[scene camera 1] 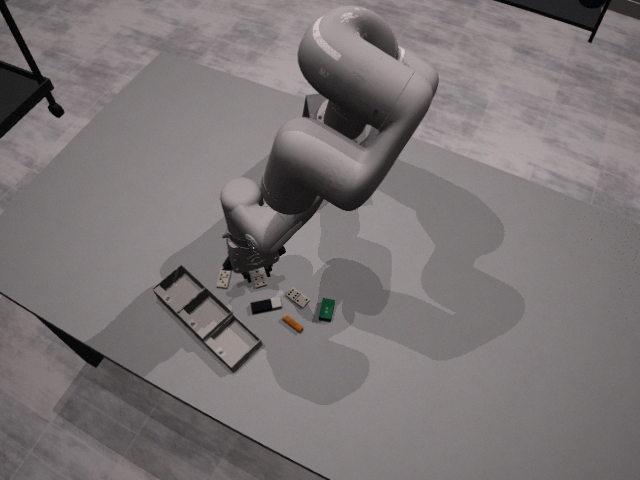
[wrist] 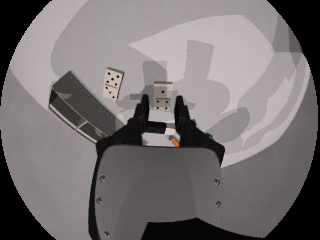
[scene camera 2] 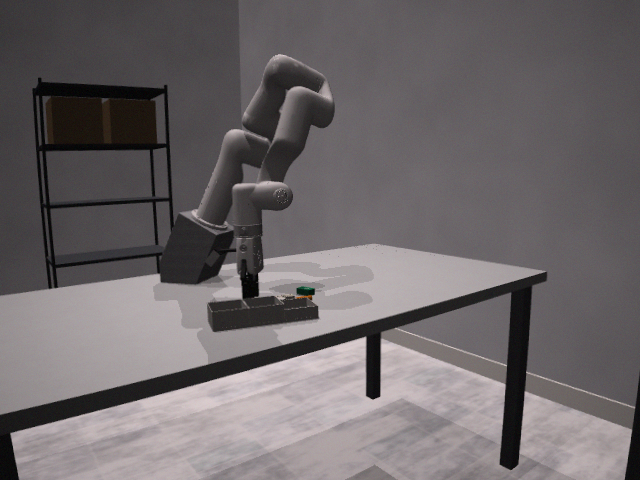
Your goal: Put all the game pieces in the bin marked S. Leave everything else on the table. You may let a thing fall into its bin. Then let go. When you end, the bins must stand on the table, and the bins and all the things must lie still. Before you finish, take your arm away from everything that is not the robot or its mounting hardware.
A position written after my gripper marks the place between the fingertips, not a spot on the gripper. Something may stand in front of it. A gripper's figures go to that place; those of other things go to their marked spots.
Labels:
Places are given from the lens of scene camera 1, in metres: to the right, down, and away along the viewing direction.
my gripper (scene camera 1: 257, 274): -0.14, 0.08, 1.17
bin tray (scene camera 1: 229, 340): -0.19, 0.21, 1.09

